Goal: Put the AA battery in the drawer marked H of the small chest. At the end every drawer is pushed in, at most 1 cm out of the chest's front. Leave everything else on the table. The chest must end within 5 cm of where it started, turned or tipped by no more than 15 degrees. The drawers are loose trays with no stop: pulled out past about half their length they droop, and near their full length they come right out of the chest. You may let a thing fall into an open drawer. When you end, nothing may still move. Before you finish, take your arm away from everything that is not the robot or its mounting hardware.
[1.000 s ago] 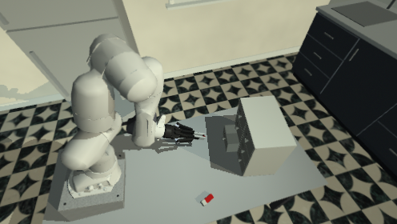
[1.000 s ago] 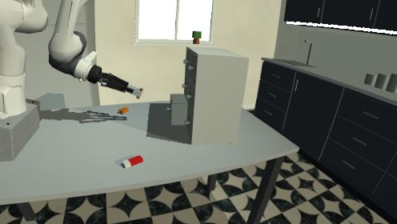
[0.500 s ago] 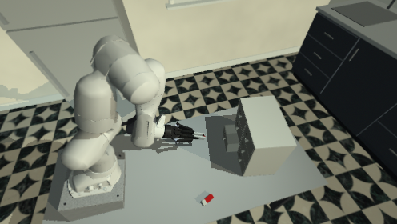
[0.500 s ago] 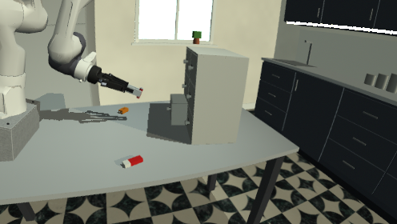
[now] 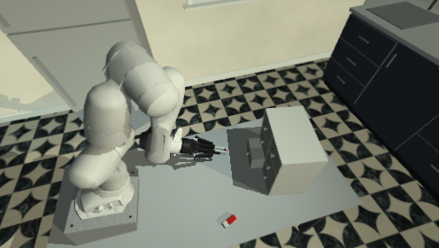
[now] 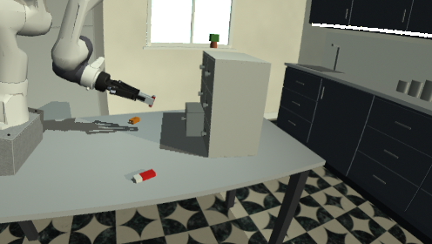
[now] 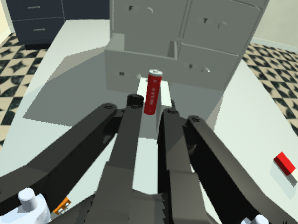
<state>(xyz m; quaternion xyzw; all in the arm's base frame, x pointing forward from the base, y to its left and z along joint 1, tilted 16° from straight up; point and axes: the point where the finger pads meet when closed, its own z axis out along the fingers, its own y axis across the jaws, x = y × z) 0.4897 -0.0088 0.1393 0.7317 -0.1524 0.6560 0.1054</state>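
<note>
Right now the AA battery is 2 cm ahead of my hand, 1 cm to the right of it and 1 cm below it. The rest, counted from my hand: drawer marked H 23 cm ahead, 12 cm below, 7 cm to the right; then red-and-white block 29 cm to the right, 15 cm below, 10 cm behind; then orange piece 14 cm below, 13 cm to the left, 3 cm behind.
</note>
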